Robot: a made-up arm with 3 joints.
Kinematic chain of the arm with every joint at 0, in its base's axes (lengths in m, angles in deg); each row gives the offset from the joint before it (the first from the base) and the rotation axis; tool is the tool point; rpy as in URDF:
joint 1: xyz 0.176 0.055 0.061 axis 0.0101 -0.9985 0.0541
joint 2: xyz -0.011 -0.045 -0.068 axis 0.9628 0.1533 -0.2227
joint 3: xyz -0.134 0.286 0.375 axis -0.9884 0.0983 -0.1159
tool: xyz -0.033 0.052 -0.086 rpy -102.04 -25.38 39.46
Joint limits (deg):
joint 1: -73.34..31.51
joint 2: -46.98..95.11
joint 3: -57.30..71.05
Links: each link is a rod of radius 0.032 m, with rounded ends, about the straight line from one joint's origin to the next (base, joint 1, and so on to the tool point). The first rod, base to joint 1, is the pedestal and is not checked.
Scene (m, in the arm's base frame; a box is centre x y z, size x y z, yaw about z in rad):
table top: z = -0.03
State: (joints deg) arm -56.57 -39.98 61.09
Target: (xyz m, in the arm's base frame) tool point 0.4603 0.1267 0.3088
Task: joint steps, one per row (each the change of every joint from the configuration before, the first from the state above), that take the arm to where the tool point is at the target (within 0.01 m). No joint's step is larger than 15 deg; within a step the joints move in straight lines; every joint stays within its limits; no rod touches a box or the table.
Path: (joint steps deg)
1: -1.55 12.58 -7.88
2: -1.54 12.57 -7.87
3: -1.55 12.58 -7.88
4: -1.54 12.57 -7.88
5: -1.55 12.58 -7.87
6: -1.54 12.57 -7.88

